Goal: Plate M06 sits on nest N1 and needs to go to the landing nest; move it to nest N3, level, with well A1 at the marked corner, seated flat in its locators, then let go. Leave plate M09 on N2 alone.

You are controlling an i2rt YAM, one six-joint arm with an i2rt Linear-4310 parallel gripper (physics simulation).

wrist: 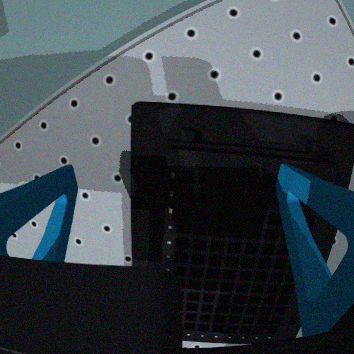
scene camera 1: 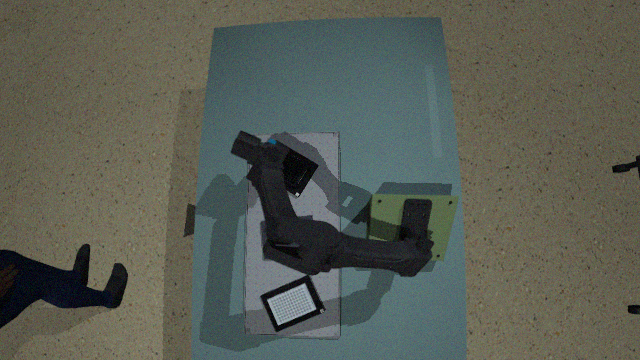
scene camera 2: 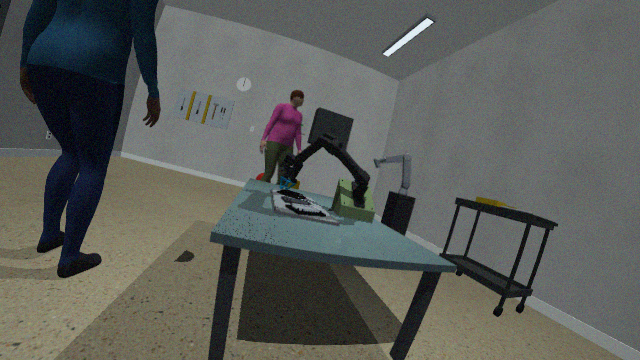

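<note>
My gripper (scene camera 1: 272, 143) (scene camera 2: 287, 183) (wrist: 176, 175) is open over the far nest, with nothing between its fingers. A black plate with a grid of wells (scene camera 1: 301, 170) (wrist: 230, 285) lies in that dark nest, turned at an angle on the board. In the wrist view, the left finger is left of the nest, with a gap; the right finger overlaps the plate's right side. A white plate (scene camera 1: 291, 304) lies in the black nest at the other end. A middle nest (scene camera 1: 267, 230) is mostly hidden under the arm. No plate or nest labels are readable; finger height is unclear.
The perforated board (scene camera 1: 330, 322) (wrist: 260, 30) lies on the blue-green table (scene camera 1: 320, 75) (scene camera 2: 325, 240). The arm stands on a green block (scene camera 1: 442, 215) (scene camera 2: 347, 207) beside it. A person in blue (scene camera 2: 97, 45) stands left of the table. A cart (scene camera 2: 525, 215) stands at right.
</note>
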